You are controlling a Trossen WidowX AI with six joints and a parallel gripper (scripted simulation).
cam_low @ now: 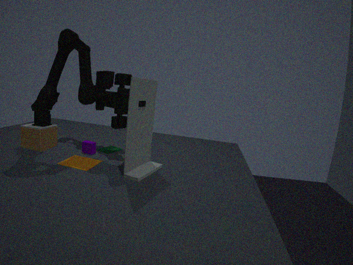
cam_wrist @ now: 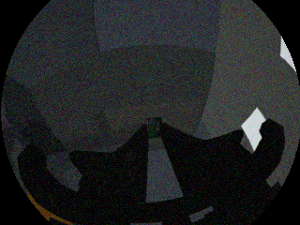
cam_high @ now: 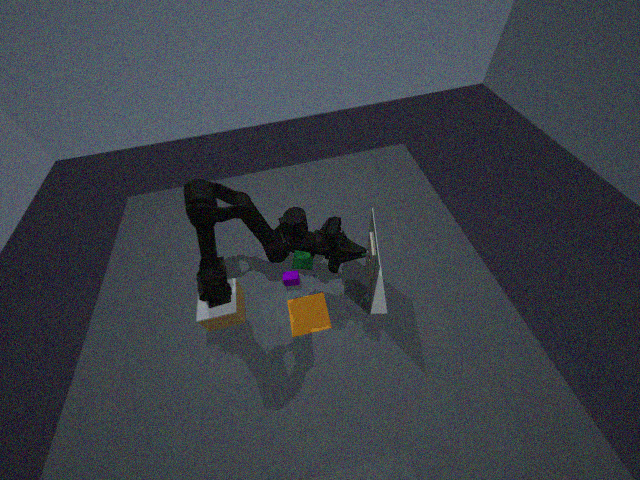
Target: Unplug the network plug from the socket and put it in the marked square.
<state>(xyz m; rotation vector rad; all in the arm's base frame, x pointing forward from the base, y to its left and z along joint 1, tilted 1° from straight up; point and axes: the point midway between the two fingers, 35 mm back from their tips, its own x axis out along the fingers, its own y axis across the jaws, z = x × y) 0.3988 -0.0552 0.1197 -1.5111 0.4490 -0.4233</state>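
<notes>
The network plug is right at my gripper tip. Round my gripper tip: orange square 220 mm below, 190 mm behind, 30 mm to the right; upright panel 80 mm below, 20 mm ahead, 10 mm to the right; flat green block 220 mm below, 190 mm to the left, 150 mm behind.
</notes>
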